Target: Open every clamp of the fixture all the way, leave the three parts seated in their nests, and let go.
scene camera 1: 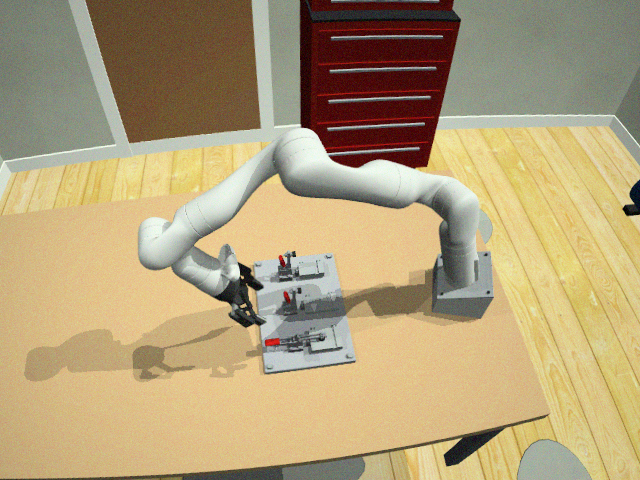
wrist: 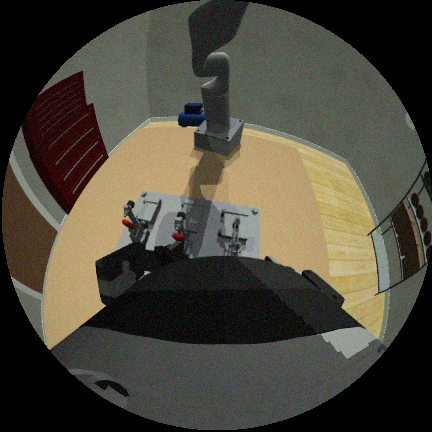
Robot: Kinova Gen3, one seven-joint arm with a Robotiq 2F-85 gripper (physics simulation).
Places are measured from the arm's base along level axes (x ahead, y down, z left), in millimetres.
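Pixels of known places: gripper, fingertip midpoint: (scene camera 1: 262,305); arm's base, link origin: (scene camera 1: 460,274) (wrist: 217,126).
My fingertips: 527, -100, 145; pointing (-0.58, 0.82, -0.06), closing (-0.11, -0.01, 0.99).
Ahead of a thing's pixels: the offset from my fingertips to its top centre, as dx, dy, dz. "*": to the spot under its first point. Level surfaces: height alone.
The grey fixture plate @[* -57, +177, +67] (scene camera 1: 289,362) (wrist: 254,235) bears three toggle clamps. The far clamp @[* -43, +132, -191] (scene camera 1: 285,271) (wrist: 133,224) and the middle clamp @[* -63, +144, -86] (scene camera 1: 291,303) (wrist: 179,231) stand with red handles raised and arms up off their parts. The near clamp @[-74, +120, +19] (scene camera 1: 296,341) (wrist: 235,239) has its red handle lying flat outward and its arm reaching over its part. The far part @[-116, +151, -209] (scene camera 1: 311,268), the shaded middle part @[-141, +161, -101] (scene camera 1: 323,302) and the near part @[-150, +156, +9] (scene camera 1: 330,342) appear to sit in their nests. My gripper (scene camera 1: 263,304) is open and empty, above the plate's left edge, beside the middle clamp.
The plate lies on the wooden table @[dy +192] (scene camera 1: 413,382). The arm's grey base block (scene camera 1: 461,302) (wrist: 218,139) stands on the table beyond the parts' side of the plate. A red drawer cabinet (scene camera 1: 382,82) (wrist: 65,140) stands behind the table. The arm's shadow crosses the middle of the plate.
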